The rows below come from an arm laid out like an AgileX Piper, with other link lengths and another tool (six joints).
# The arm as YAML. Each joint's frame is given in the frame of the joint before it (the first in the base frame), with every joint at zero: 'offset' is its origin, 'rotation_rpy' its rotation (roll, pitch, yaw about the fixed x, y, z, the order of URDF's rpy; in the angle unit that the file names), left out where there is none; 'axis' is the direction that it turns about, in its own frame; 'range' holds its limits. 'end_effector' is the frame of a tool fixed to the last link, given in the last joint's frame.
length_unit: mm
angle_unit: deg
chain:
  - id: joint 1
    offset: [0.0, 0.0, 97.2]
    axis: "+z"
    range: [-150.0, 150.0]
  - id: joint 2
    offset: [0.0, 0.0, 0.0]
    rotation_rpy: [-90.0, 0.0, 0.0]
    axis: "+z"
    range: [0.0, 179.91]
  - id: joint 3
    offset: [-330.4, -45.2, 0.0]
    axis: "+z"
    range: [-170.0, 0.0]
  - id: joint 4
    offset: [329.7, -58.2, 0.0]
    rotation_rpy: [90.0, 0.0, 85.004]
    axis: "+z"
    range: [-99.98, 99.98]
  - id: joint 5
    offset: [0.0, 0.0, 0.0]
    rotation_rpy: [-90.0, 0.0, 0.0]
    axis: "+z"
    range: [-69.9, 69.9]
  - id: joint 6
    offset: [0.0, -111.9, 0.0]
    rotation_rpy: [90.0, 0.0, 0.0]
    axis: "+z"
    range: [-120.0, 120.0]
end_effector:
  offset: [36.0, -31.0, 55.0]
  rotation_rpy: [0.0, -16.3, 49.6]
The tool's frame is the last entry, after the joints.
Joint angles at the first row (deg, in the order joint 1, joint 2, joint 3, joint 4, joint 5, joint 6):
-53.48 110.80 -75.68 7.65 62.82 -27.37
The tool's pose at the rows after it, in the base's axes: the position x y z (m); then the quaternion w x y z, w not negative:
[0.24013, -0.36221, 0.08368, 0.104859, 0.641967, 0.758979, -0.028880]
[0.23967, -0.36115, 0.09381, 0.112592, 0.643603, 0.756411, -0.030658]
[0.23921, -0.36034, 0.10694, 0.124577, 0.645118, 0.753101, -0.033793]
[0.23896, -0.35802, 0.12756, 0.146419, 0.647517, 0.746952, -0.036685]
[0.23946, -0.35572, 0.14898, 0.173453, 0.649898, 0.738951, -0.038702]
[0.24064, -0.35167, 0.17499, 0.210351, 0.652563, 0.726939, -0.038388]
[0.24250, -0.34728, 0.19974, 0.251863, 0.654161, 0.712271, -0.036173]
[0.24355, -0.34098, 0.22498, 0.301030, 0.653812, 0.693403, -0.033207]
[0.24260, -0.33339, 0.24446, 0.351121, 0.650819, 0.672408, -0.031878]
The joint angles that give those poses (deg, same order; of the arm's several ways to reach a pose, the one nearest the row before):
-53.48 110.11 -75.70 7.70 62.92 -27.02
-53.48 108.79 -75.70 7.73 63.28 -26.67
-53.49 107.10 -75.75 7.72 63.54 -26.26
-53.48 104.32 -75.70 8.05 63.67 -25.75
-53.48 101.44 -75.72 8.63 63.38 -25.29
-53.48 97.86 -75.65 9.78 62.61 -24.82
-53.47 94.33 -75.40 11.29 61.07 -24.48
-53.47 90.22 -74.45 13.13 58.45 -24.30
-53.45 85.94 -72.25 14.95 54.51 -24.46

